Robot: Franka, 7 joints.
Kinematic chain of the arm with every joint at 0, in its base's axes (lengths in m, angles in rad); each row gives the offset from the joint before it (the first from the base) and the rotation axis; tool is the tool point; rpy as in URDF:
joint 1: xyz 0 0 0.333 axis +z
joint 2: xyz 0 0 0 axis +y
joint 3: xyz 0 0 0.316 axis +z
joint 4: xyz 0.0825 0 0 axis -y
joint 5: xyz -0.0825 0 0.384 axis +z
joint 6: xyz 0 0 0 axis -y
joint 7: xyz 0.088 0 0 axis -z
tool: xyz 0 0 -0.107 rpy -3.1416 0 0
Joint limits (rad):
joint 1: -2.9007..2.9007
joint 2: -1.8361..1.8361
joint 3: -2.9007..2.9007
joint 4: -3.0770..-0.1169
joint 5: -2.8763..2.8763
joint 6: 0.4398..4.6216
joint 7: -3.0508..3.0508
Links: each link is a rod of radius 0.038 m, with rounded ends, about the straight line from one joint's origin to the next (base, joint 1, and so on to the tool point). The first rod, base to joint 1, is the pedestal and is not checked.
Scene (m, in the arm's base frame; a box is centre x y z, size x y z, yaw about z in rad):
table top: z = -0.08
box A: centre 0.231 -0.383 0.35 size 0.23 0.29 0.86 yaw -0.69
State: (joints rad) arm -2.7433 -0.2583 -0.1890 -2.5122 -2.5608 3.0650 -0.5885
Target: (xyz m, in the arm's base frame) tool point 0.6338 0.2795 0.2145
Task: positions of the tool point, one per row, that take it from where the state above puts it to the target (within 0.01 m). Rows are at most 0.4 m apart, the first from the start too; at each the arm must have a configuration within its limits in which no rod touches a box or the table.
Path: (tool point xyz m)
1: -0.3403 -0.2914 0.5853
2: -0.1246 -0.3550 0.8273
3: 0.1594 -0.2055 0.9961
4: 0.3596 -0.1290 0.9323
5: 0.5234 -0.0216 0.8106
6: 0.6303 0.0960 0.6381
7: 0.6678 0.2024 0.4317
8: 0.6338 0.2795 0.2145

